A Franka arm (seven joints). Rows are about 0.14 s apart.
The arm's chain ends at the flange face. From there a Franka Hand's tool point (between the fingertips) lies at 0.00 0.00 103.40 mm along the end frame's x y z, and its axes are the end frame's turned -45 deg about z.
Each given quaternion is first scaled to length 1.
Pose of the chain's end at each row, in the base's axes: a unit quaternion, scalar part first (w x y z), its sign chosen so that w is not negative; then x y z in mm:
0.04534, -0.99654, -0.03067, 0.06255, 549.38, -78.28, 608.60
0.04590, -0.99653, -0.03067, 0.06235, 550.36, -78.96, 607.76
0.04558, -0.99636, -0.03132, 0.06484, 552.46, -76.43, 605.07
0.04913, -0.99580, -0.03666, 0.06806, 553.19, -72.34, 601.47
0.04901, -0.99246, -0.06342, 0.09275, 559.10, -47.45, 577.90
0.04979, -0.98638, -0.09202, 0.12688, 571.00, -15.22, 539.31
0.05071, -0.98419, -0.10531, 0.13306, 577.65, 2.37, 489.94
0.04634, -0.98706, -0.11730, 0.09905, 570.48, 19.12, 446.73
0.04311, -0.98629, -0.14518, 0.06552, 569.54, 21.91, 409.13
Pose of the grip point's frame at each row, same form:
0.06583, -0.90895, -0.40969, 0.04044, 536.20, -69.33, 506.43
0.06627, -0.90893, -0.40969, 0.04004, 537.22, -69.90, 505.60
0.06692, -0.90853, -0.41023, 0.04246, 538.80, -67.46, 502.97
0.07144, -0.90597, -0.41494, 0.04408, 538.80, -62.74, 499.53
0.08077, -0.89264, -0.43839, 0.06693, 539.42, -38.61, 476.78
0.09456, -0.87609, -0.46249, 0.09817, 544.17, -7.48, 439.75
0.09777, -0.86897, -0.47393, 0.10353, 549.46, 9.79, 390.73
0.08072, -0.86703, -0.48610, 0.07378, 549.14, 26.18, 345.80
0.06490, -0.85566, -0.51157, 0.04404, 554.88, 28.74, 307.00

